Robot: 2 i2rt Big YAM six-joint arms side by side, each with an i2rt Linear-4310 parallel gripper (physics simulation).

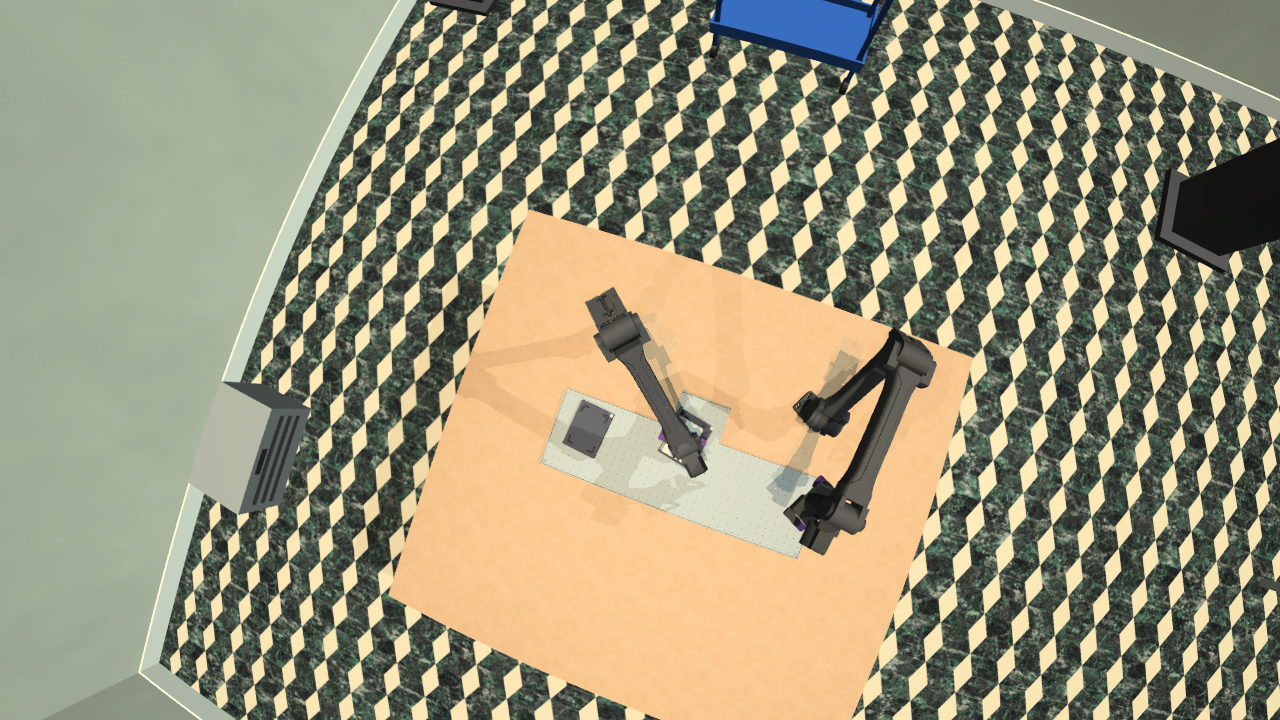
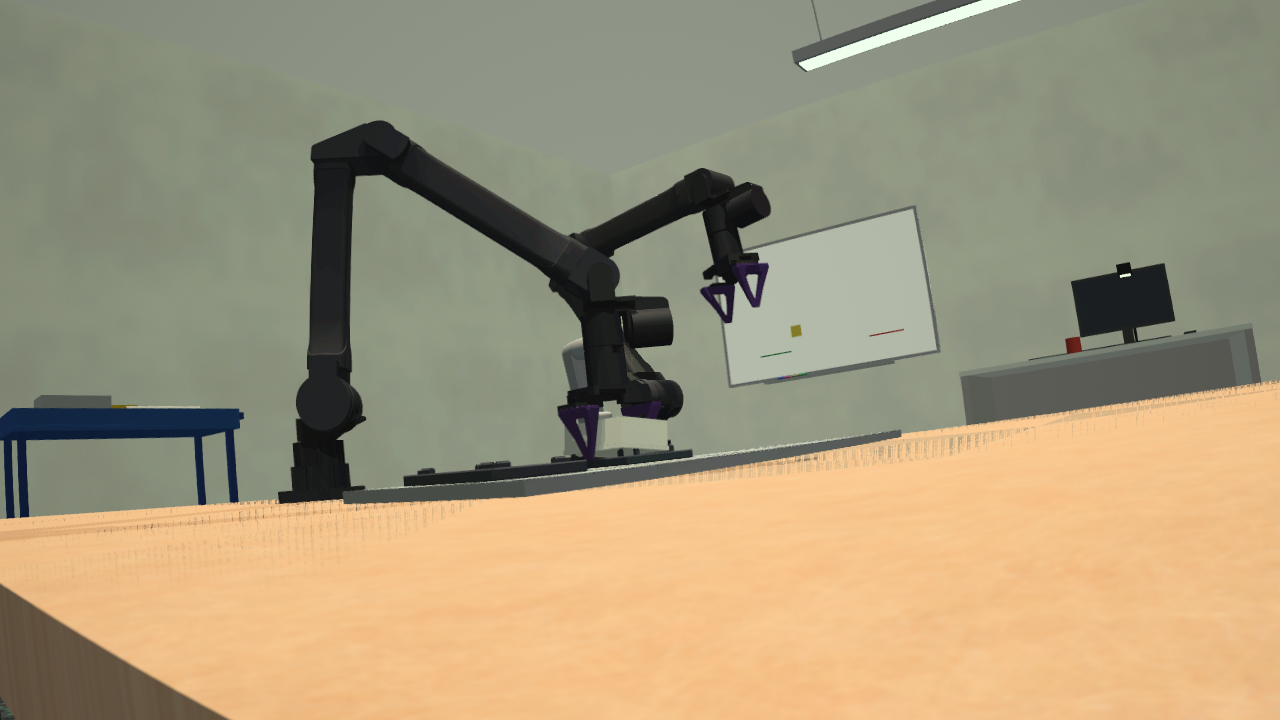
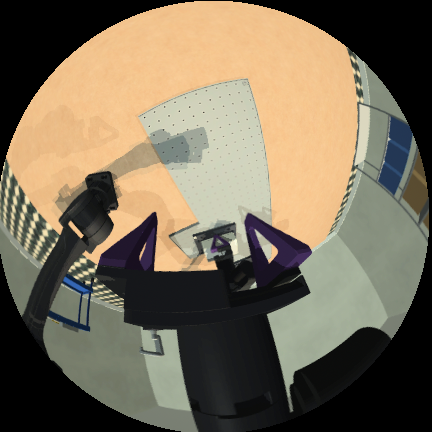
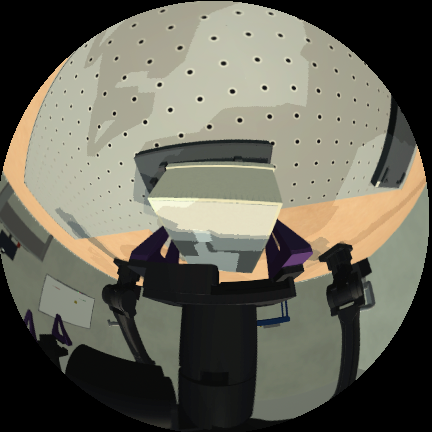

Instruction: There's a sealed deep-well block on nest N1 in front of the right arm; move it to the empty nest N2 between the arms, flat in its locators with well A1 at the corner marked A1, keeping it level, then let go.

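Frame: origin at the left arm's base, x left, y back, z up, level; metres.
Seen in the pictures: left gripper, fingertip midpoint: [image 1: 801,499] [image 2: 741,315] [image 3: 202,216]; right gripper, fingertip midpoint: [image 3: 217,241]; left arm's base, origin of the base link: [image 1: 812,411] [image 3: 102,190]; right arm's base, origin of the base link: [image 2: 322,499] [image 4: 335,250].
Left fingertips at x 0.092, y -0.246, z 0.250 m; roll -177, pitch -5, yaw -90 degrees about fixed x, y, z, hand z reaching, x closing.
Offsets run from my left fingertips to a thing's middle. Level surfaces: height alone.
The pale deep-well block {dy -0.140, dx -0.327, dz -0.199 m} [image 2: 635,433] [image 4: 215,212] stands over dark nest N2 {dy -0.131, dx -0.315, dz -0.226 m} [image 2: 680,455] [image 4: 200,151], looking upright and close to level. It rests on the nest or very near it; whether it is flat in the locators cannot be told. Its A1 corner and the nest's A1 mark cannot be read. My right gripper [image 2: 617,437] [image 4: 219,211] is open, with its purple fingers around two opposite sides of the block. Dark nest N1 {dy -0.354, dx -0.559, dz -0.228 m} [image 1: 588,428] [image 4: 397,150] is empty. My left gripper [image 1: 810,504] [image 2: 742,312] [image 3: 202,216] is open and empty, raised over the other end of the plate.
A pale perforated plate {dz -0.237 m} [image 1: 751,501] [image 3: 225,130] lies on the orange table {dz -0.250 m} [image 1: 554,573]. My right forearm [image 1: 657,394] covers most of N2 from above. Another dark arm-like piece [image 1: 832,407] [image 3: 90,220] stands beside my left arm, near the plate's edge.
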